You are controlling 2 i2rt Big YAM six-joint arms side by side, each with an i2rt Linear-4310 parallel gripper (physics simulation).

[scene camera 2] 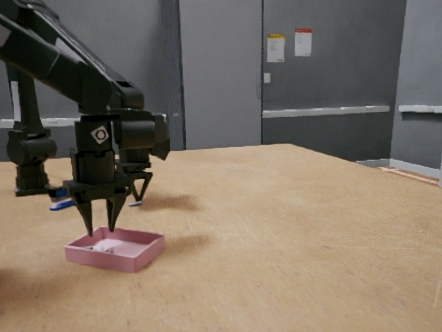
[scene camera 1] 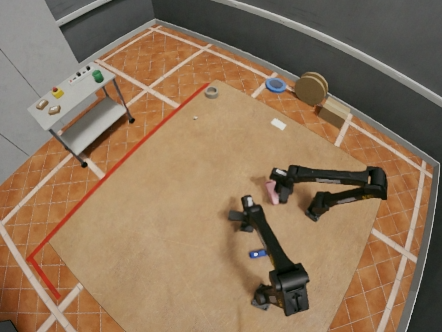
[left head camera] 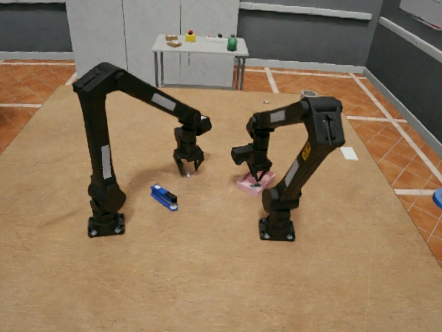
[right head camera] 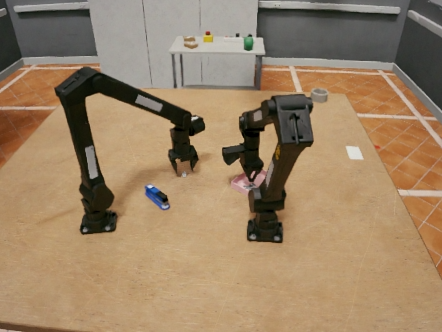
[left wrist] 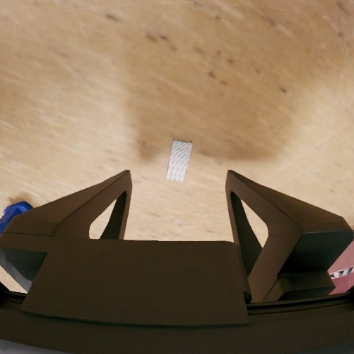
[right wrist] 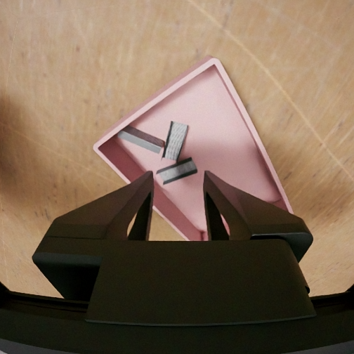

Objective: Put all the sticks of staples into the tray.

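Where they show: left gripper, fingertip midpoint: point(scene camera 2: 133, 198) point(left head camera: 188, 171) point(right head camera: 184, 171); right gripper, fingertip midpoint: point(scene camera 2: 101, 234) point(left head camera: 255, 179) point(right head camera: 249, 179); left arm's base, origin of the base link: point(scene camera 2: 33, 190) point(scene camera 1: 263, 296) point(left head camera: 106, 226) point(right head camera: 99, 224); right arm's base, origin of the base link: point(scene camera 1: 314, 210) point(left head camera: 276, 231) point(right head camera: 264, 232).
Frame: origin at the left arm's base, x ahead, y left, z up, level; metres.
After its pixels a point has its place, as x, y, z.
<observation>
The pink tray point(left head camera: 245, 188) {0.108, -0.517, 0.016} point(scene camera 2: 150, 248) {0.200, -0.631, 0.022} point(right wrist: 235, 95) holds three grey sticks of staples: one stick point(right wrist: 141, 139) by its corner, a second stick point(right wrist: 176, 140) next to it, and a third stick point(right wrist: 177, 170) nearest the fingers. My right gripper point(right wrist: 178, 178) point(scene camera 2: 101, 232) {0.129, -0.563, 0.039} is open and empty just above the tray. Another stick of staples point(left wrist: 179, 160) point(left head camera: 188, 175) {0.232, -0.314, 0.006} point(right head camera: 184, 174) {0.238, -0.315, 0.006} point(scene camera 2: 135, 204) {0.240, -0.319, 0.004} lies on the table. My left gripper point(left wrist: 178, 177) point(left head camera: 188, 171) {0.237, -0.314, 0.020} is open above it, with the stick between and slightly beyond the fingertips in the left wrist view.
A blue stapler point(left head camera: 164, 197) {0.079, -0.205, 0.037} point(right head camera: 157, 197) {0.072, -0.210, 0.039} point(scene camera 1: 258, 254) {0.117, -0.188, 0.046} lies between the left arm's base and the left gripper. A grey tape roll point(right head camera: 319, 95) {0.815, -1.110, 0.044} point(scene camera 1: 211, 92) {0.840, -1.087, 0.047}, a white card point(left head camera: 349, 153) {0.296, -1.089, 0.001} point(scene camera 1: 278, 124) {0.297, -1.083, 0.001} and a tiny pale item point(scene camera 1: 195, 118) {0.852, -0.858, 0.002} are farther off on the table.
</observation>
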